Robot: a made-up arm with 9 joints.
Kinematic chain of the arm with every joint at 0, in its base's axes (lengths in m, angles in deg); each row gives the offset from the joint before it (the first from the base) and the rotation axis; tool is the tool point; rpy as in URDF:
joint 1: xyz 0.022 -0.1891 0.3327 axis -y
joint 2: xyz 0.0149 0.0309 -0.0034 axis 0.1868 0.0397 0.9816
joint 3: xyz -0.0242 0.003 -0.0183 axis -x
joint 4: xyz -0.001 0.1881 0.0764 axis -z
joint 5: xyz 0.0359 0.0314 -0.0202 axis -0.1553 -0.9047 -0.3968
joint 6: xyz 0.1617 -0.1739 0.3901 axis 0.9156 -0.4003 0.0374
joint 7: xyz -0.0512 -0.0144 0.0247 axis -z
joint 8: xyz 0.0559 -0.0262 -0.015 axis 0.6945 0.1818 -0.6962
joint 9: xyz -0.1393 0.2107 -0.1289 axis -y
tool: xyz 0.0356 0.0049 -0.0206 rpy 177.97 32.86 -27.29
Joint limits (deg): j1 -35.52..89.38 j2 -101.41..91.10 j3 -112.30..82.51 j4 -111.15..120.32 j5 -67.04..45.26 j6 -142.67..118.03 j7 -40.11..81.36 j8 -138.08..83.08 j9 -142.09..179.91
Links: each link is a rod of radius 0.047 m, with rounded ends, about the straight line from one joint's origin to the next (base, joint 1, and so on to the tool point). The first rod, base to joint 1, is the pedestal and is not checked.
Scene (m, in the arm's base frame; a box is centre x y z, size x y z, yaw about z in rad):
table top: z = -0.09
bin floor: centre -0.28 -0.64 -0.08 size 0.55 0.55 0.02 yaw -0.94
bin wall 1: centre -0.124 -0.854 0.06 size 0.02 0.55 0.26 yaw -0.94
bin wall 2: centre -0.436 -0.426 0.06 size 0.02 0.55 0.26 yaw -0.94
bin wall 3: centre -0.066 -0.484 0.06 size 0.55 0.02 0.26 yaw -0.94
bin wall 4: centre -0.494 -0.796 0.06 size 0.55 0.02 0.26 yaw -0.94
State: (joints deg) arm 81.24 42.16 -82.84 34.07 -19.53 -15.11 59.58 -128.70 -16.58
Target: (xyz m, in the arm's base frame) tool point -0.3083 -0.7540 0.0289
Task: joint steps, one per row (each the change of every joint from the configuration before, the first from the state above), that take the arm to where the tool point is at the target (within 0.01 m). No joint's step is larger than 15 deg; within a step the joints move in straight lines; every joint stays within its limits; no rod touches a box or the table.
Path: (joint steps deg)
1: -2.67 -2.52 5.48 7.89 10.61 -7.47 3.33 0.41 -1.49
2: -2.66 -2.51 5.47 7.89 10.62 -7.47 3.33 0.41 -1.49
3: -2.67 -2.52 5.48 7.89 10.61 -7.47 3.34 0.41 -1.48
4: 8.07 -10.66 -2.90 -0.57 3.71 -0.67 -5.80 -5.30 -1.30
5: 8.07 -10.65 -2.90 -0.56 3.70 -0.66 -5.79 -5.31 -1.30

